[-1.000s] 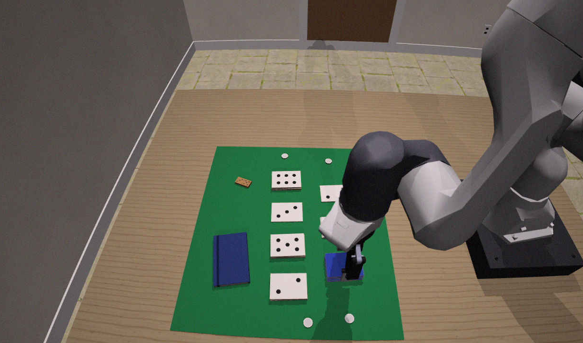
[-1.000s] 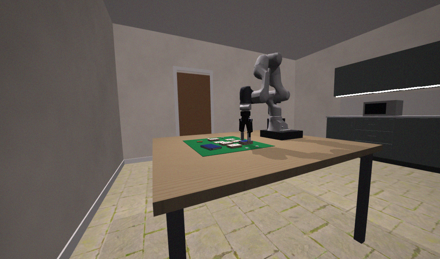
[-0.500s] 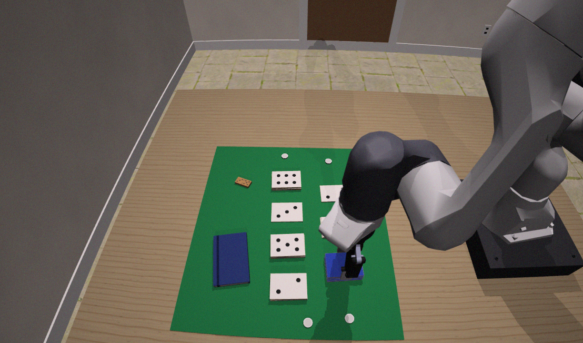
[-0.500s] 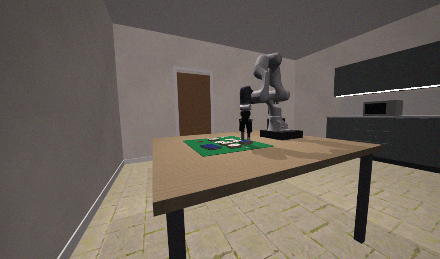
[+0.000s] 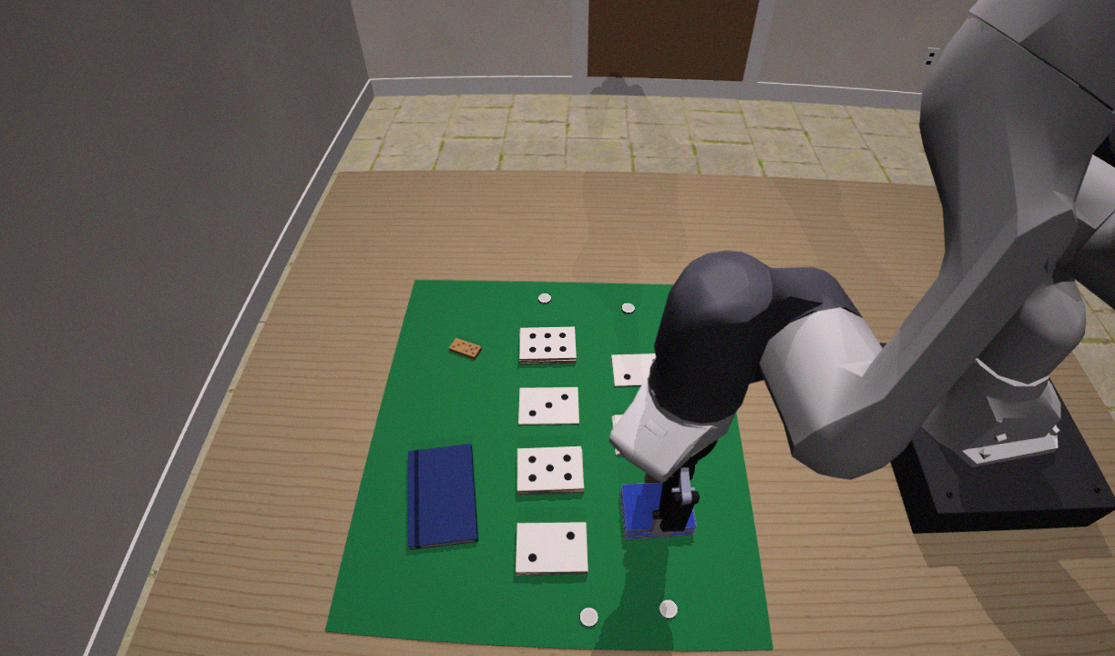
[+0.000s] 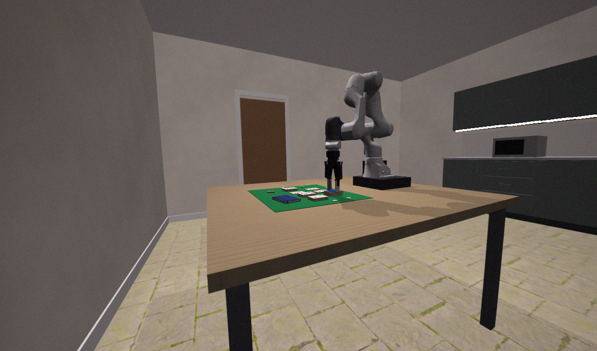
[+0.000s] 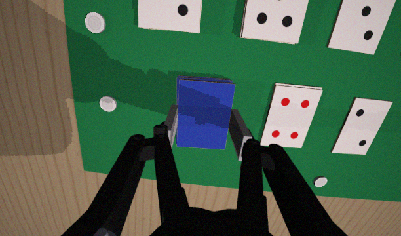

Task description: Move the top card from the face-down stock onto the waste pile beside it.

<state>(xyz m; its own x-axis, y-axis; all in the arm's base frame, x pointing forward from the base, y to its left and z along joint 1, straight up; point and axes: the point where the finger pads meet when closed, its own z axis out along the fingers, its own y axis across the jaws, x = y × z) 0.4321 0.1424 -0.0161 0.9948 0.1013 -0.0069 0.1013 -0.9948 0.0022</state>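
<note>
Right now my hand is 140 mm short of the green mat, 120 mm to the left of it and 60 mm above it. The rest, counted from my hand: dark blue book (290 mm ahead, 50 mm below).
</note>
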